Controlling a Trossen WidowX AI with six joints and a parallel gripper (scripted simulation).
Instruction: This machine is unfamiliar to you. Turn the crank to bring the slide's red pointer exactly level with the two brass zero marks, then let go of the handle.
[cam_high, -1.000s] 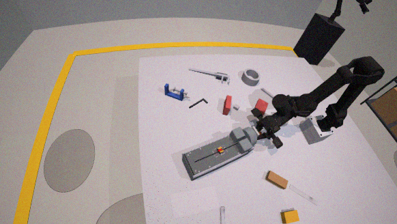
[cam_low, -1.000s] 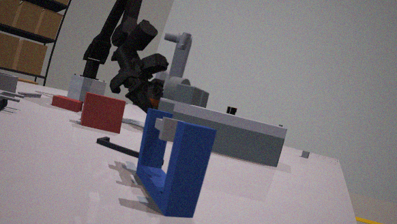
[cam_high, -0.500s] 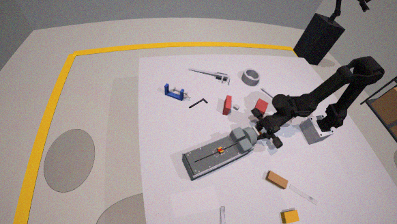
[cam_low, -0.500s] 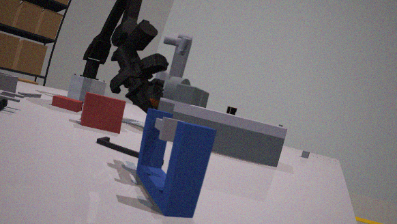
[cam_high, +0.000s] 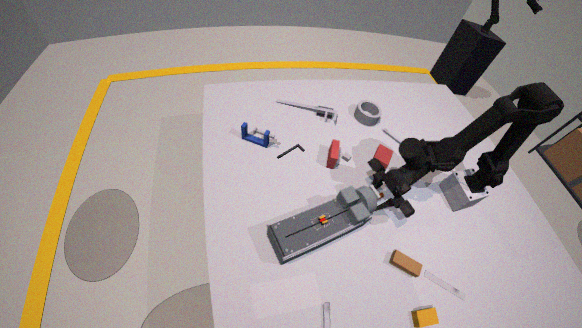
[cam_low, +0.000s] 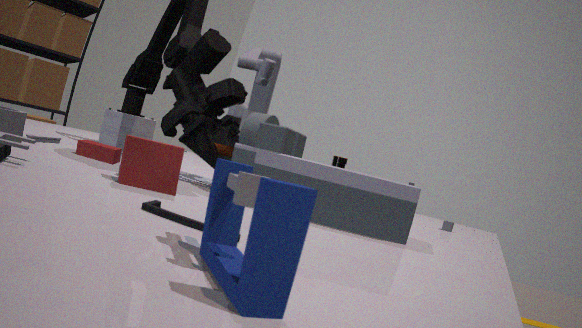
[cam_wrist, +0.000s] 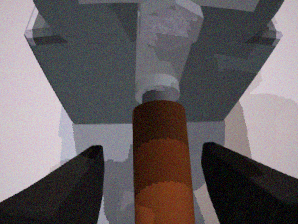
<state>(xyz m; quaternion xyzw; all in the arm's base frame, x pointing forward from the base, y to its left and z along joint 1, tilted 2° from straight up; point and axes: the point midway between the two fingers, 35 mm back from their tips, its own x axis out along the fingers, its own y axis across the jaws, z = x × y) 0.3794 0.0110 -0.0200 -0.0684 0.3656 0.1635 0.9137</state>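
Now: the crank handle 30 mm above my gripper tip, 20 mm behind it and 10 mm to the right of it. Round my gripper tip: tan block 180 mm to the left, 80 mm behind, 20 mm below; then red pointer 160 mm ahead, 60 mm to the left, 50 mm above; then black hex key 220 mm to the right, 180 mm ahead, 30 mm below.
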